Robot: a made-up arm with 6 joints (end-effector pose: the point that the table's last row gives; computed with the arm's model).
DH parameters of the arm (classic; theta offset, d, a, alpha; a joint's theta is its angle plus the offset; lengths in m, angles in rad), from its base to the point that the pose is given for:
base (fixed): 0.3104 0 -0.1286 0
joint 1: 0.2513 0 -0.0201 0
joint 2: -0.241 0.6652 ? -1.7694
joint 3: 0 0.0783 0.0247 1.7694
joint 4: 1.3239 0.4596 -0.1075 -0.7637
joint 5: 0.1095 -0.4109 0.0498 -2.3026
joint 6: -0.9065 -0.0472 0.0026 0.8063
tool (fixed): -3.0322 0.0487 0 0
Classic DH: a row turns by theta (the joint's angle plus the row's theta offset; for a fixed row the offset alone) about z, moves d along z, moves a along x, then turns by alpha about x.
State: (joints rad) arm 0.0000 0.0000 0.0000 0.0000 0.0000 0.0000
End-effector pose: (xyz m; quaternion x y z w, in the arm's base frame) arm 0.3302 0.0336 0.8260 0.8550 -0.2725 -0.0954 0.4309
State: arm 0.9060 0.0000 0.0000 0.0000 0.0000 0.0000
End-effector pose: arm 0.0994 0.3619 0.8260 0.8880 0.1292 0.1028 0.4292
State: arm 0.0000 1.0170 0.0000 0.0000 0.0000 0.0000
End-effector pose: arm 0.0364 0.3934 0.8260 0.8795 0.1782 0.1265 0.4228
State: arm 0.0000 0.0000 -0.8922 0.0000 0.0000 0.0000
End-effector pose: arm 0.1243 -0.0045 0.9687 0.8902 -0.3333 0.2575 0.1735
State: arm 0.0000 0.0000 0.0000 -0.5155 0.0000 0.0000
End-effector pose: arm 0.2636 -0.0886 0.8260 0.7573 -0.4814 -0.2021 0.3924
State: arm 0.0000 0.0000 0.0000 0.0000 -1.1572 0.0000
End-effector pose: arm 0.3494 0.0290 0.8440 0.7680 -0.5178 -0.3767 0.0082
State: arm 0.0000 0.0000 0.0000 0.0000 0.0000 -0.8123
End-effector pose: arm 0.3575 0.0285 0.8247 0.9004 0.1026 0.0453 0.4204
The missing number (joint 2, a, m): 0.2162
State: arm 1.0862 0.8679 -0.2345 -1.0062 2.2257 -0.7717
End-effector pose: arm -0.0882 0.2269 0.8042 -0.1374 0.5722 0.6552 0.4737
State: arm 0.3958 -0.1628 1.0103 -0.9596 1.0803 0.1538
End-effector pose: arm 0.2394 -0.0600 0.7530 0.3216 -0.0315 -0.3091 0.8944
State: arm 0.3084 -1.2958 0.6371 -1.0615 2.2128 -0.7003
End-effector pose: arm -0.0577 -0.3832 0.7969 0.5620 0.4171 -0.5835 0.4118
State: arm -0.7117 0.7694 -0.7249 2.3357 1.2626 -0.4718
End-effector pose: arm -0.2130 0.3033 0.7491 -0.3631 0.4880 0.7625 0.2206
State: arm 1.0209 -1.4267 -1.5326 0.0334 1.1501 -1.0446
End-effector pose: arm -0.0241 -0.1032 0.9588 0.2963 -0.0478 0.5105 0.8058
